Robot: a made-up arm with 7 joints. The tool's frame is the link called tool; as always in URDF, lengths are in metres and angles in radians. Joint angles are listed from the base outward. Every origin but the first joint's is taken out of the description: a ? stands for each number. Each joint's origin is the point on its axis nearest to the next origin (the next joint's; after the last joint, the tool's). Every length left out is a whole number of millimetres.
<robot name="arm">
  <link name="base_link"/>
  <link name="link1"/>
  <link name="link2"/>
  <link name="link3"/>
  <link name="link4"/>
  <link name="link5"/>
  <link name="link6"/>
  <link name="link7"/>
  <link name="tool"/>
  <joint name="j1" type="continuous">
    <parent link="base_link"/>
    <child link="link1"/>
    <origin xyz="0 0 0" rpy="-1.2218 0 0"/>
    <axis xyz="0 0 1"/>
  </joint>
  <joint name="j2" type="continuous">
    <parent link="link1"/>
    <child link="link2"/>
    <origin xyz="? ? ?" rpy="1.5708 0 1.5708"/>
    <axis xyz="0 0 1"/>
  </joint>
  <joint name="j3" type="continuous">
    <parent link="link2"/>
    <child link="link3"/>
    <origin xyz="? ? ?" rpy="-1.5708 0 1.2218"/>
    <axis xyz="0 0 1"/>
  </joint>
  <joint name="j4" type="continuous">
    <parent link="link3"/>
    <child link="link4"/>
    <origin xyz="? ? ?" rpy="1.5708 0 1.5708"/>
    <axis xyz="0 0 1"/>
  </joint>
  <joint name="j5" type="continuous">
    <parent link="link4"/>
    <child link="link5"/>
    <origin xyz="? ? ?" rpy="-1.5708 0 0"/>
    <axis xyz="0 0 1"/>
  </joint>
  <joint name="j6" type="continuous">
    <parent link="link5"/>
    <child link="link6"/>
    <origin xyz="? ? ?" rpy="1.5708 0 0"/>
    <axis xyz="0 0 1"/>
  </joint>
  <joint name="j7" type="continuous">
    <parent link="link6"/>
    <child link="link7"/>
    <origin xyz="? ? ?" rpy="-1.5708 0 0"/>
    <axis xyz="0 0 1"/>
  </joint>
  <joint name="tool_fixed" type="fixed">
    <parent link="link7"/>
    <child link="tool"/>
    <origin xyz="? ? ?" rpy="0 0 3.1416"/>
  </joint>
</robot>
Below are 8 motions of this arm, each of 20 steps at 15 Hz.
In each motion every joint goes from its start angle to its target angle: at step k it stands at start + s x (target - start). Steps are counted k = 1, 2, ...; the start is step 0. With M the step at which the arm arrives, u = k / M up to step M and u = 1 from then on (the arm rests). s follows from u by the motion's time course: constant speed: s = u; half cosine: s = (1 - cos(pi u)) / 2; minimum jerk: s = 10 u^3 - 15 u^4 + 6 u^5.
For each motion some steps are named. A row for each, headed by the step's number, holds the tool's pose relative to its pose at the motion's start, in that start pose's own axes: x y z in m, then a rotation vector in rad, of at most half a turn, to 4 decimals.
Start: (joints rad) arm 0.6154 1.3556 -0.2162 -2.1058 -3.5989 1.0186 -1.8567
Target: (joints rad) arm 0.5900 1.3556 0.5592 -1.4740 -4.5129 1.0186 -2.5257
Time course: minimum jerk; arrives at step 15
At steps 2, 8, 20:
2: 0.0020 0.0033 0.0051 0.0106 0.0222 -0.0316
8: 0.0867 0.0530 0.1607 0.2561 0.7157 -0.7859
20: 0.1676 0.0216 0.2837 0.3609 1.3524 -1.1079

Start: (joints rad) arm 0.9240 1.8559 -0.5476 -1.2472 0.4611 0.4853 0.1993
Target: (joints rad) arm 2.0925 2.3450 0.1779 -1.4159 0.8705 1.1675 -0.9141
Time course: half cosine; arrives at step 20
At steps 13, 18, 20:
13: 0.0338 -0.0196 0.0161 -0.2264 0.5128 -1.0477
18: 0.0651 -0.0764 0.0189 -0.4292 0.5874 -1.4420
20: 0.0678 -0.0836 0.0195 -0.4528 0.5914 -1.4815

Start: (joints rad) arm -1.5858 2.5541 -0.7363 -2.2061 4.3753 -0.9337 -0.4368
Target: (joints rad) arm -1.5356 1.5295 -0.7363 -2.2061 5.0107 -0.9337 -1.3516
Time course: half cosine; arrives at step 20
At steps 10, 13, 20:
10: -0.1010 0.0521 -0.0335 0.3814 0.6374 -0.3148
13: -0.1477 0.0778 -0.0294 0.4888 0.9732 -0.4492
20: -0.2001 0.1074 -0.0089 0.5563 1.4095 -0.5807

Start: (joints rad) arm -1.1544 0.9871 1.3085 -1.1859 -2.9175 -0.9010 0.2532
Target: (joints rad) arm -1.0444 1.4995 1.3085 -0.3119 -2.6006 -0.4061 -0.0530
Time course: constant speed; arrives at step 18
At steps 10, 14, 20:
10: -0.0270 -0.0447 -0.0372 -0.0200 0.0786 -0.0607
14: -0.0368 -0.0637 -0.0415 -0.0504 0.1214 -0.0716
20: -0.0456 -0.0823 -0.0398 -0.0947 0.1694 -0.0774

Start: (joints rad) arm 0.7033 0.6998 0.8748 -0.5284 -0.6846 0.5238 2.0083
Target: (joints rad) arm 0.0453 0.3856 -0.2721 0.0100 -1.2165 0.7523 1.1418
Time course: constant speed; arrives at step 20
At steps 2, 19, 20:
2: -0.0488 -0.0004 0.0148 -0.0042 0.0389 -0.2262
19: -0.2877 -0.0141 0.2021 -0.5034 -0.4318 -2.0129
20: -0.2926 -0.0183 0.2123 -0.5315 -0.5241 -2.0909

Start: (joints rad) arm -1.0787 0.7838 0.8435 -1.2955 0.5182 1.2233 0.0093
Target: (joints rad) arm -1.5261 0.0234 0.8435 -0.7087 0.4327 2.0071 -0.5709
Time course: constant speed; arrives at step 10
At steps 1, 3, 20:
1: -0.0243 -0.0078 -0.0330 -0.0629 0.1576 -0.0006
3: -0.0789 -0.0420 -0.0936 -0.2343 0.4680 -0.0371
20: -0.3046 -0.3063 -0.1686 -1.1676 1.4200 -0.4682

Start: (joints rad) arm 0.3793 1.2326 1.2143 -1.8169 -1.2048 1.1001 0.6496
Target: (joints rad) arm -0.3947 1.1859 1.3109 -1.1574 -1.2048 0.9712 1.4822
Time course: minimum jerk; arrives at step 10
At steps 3, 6, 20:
3: -0.0240 -0.0064 -0.0273 0.0345 0.1395 0.1290
6: -0.1130 -0.0357 -0.0677 0.1782 0.5901 0.5687
20: -0.1575 -0.0671 -0.0559 0.2958 0.8719 0.8495

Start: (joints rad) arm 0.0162 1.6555 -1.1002 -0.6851 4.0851 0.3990 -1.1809
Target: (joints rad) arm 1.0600 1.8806 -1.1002 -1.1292 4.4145 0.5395 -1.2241
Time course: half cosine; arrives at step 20
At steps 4, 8, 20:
4: -0.0045 0.0230 0.0133 0.0588 0.0412 -0.0150
8: -0.0122 0.0787 0.0570 0.2222 0.1430 -0.0445
20: -0.0034 0.1727 0.2201 0.7131 0.3422 -0.0699

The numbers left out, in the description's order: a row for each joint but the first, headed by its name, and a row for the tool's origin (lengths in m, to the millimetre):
j2: 0 0 0
j3: 0.228 -0.083 0
j4: 0 -0.027 0
j5: 0.04 -0.327 0
j6: 0 0 0
j7: 0 0 0
tool: 0 0 0

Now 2 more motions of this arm.
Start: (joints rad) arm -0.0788 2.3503 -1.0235 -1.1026 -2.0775 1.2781 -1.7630
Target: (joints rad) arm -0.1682 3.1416 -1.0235 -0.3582 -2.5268 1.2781 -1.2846
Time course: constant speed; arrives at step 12
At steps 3, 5, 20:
3: 0.1489 -0.0375 0.0402 0.1252 0.0911 -0.2590
5: 0.2404 -0.0911 0.0654 0.2313 0.1351 -0.4254
20: 0.4356 -0.4162 0.1287 0.7048 0.1217 -0.9651

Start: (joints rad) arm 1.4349 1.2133 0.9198 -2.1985 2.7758 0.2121 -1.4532
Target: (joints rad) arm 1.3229 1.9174 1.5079 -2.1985 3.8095 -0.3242 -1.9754
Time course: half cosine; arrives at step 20
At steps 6, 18, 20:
6: 0.0558 -0.0126 -0.0306 -0.0022 -0.1130 -0.0500
18: 0.2392 -0.1586 -0.0883 -0.1587 -0.3046 -0.0958
20: 0.2438 -0.1650 -0.0881 -0.1683 -0.3033 -0.0966

